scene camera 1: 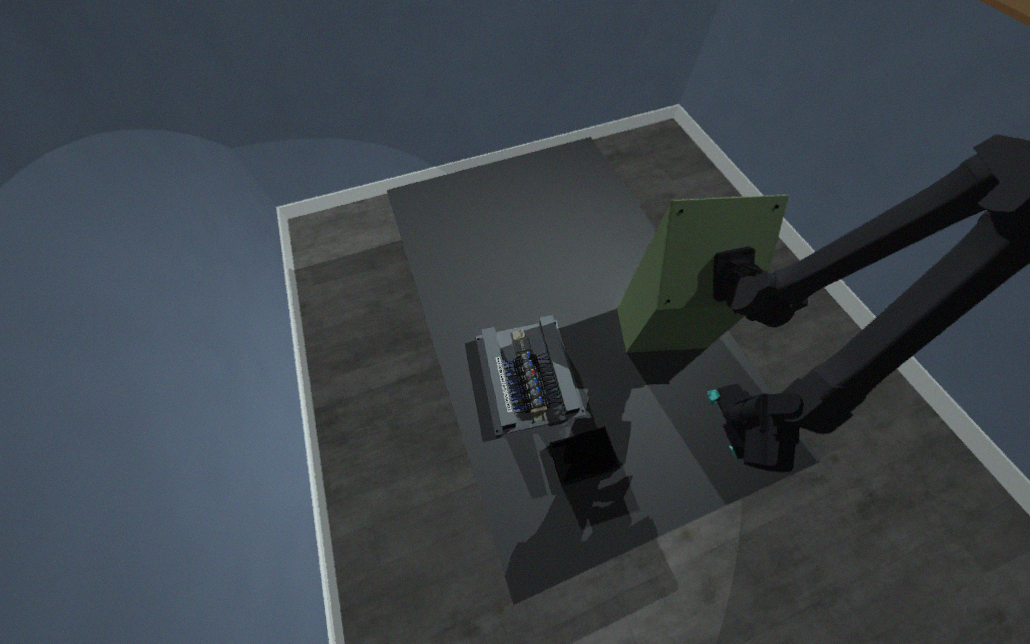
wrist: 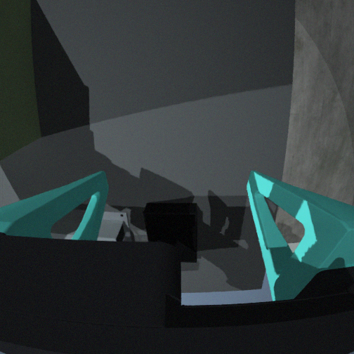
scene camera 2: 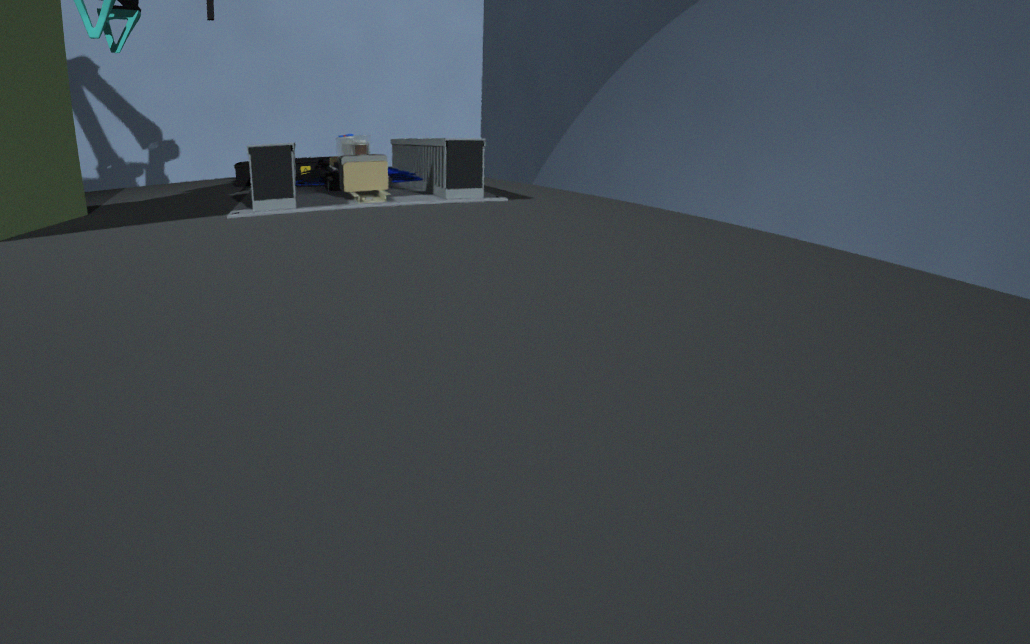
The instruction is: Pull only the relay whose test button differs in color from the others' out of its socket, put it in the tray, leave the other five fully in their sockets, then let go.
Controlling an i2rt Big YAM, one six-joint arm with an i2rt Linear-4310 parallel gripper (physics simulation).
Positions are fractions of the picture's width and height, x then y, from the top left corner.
Labels:
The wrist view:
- my gripper: 0.50,0.50
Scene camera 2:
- beige end block: 0.36,0.27

